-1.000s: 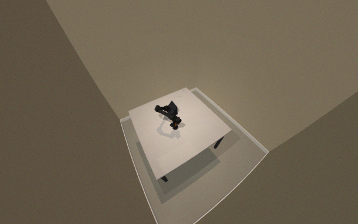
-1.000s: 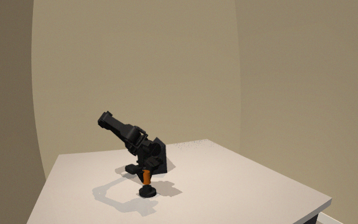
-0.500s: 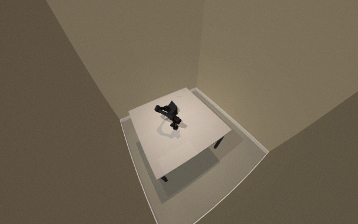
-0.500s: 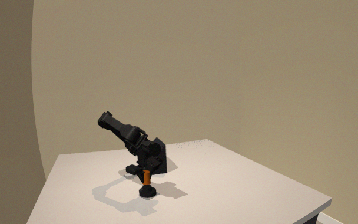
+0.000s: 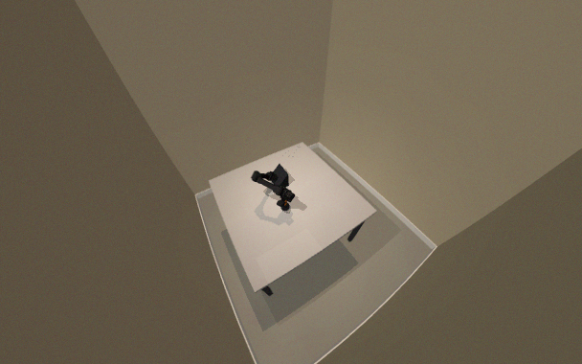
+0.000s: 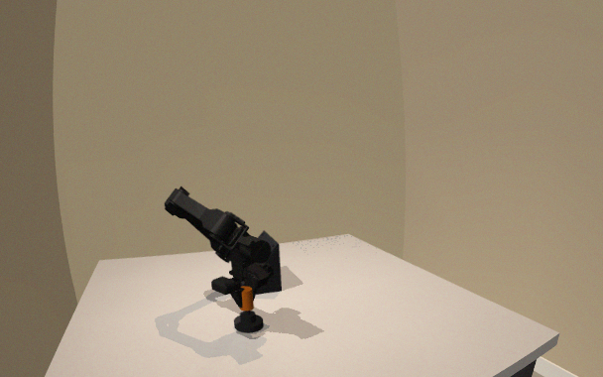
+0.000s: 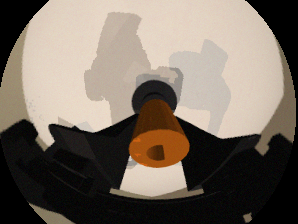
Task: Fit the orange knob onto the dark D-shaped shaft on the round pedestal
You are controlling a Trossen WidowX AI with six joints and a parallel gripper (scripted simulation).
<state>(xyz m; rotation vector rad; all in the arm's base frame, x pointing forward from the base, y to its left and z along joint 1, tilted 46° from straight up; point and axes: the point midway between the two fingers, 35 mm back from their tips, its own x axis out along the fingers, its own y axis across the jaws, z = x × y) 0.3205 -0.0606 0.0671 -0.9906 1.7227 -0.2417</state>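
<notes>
The orange knob lies 20 mm above my gripper tip. Also, from my gripper tip: dark round pedestal (40 mm below).
</notes>
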